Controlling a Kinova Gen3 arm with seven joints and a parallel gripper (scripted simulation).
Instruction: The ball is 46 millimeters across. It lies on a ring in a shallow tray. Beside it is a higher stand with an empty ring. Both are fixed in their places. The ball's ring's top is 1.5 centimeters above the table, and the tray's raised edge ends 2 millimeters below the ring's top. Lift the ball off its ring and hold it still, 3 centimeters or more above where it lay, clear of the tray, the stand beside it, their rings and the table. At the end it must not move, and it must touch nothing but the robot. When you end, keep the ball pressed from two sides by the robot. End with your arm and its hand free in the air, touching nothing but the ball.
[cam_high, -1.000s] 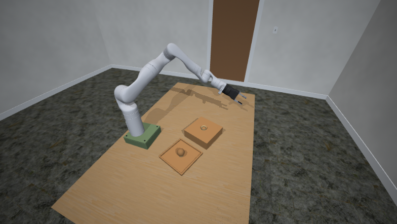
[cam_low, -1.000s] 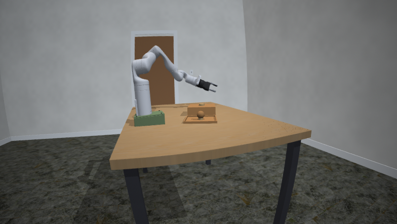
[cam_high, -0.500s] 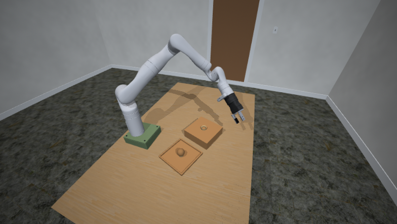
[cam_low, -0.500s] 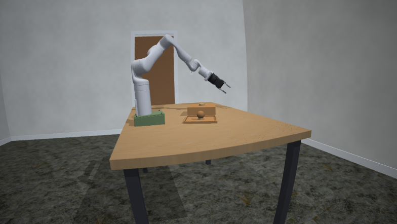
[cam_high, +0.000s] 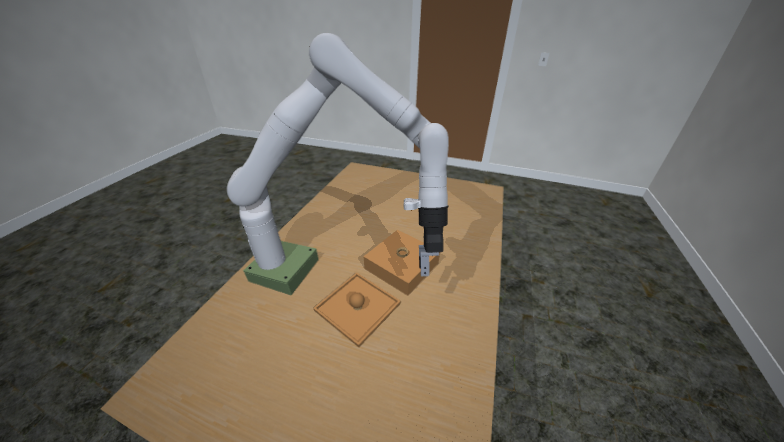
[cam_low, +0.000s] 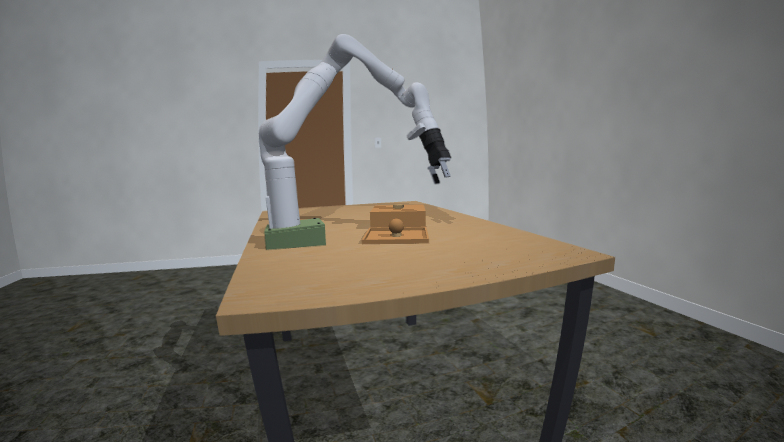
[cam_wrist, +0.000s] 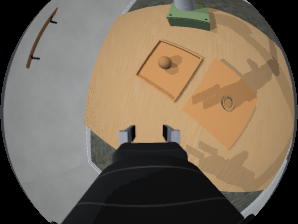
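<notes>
The ball lies 17 cm behind my hand, 9 cm to the right of it and 15 cm below it. Also, from my hand: tray 17 cm behind, 9 cm to the right, 18 cm below; then stand 12 cm behind, 14 cm to the left, 13 cm below.
</notes>
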